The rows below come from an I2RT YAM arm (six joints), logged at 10 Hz.
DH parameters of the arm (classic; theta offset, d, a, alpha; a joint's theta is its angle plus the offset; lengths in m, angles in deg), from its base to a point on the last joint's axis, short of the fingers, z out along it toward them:
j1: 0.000 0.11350 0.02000 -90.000
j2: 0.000 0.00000 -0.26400 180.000
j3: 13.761 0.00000 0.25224 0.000
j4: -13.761 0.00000 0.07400 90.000
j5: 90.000 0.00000 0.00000 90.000
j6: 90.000 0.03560 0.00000 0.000
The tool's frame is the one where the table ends.
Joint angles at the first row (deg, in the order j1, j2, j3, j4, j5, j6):
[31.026, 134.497, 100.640, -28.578, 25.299, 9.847]
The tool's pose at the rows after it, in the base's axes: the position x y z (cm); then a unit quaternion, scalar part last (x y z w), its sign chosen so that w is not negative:
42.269, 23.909, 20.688, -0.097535, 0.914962, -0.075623, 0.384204
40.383, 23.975, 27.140, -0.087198, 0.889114, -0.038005, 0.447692
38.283, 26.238, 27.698, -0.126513, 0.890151, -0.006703, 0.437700
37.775, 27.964, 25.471, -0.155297, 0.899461, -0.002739, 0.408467
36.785, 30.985, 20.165, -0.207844, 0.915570, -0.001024, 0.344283
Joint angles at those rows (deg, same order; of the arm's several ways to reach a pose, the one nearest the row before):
[31.288, 124.288, 100.638, -26.413, 25.277, 9.803]
[32.534, 116.377, 100.639, -25.408, 25.015, 9.825]
[36.097, 115.110, 100.380, -27.093, 22.349, 9.825]
[38.064, 117.753, 100.377, -28.141, 20.950, 9.824]
[41.430, 124.135, 100.376, -29.648, 18.152, 9.803]

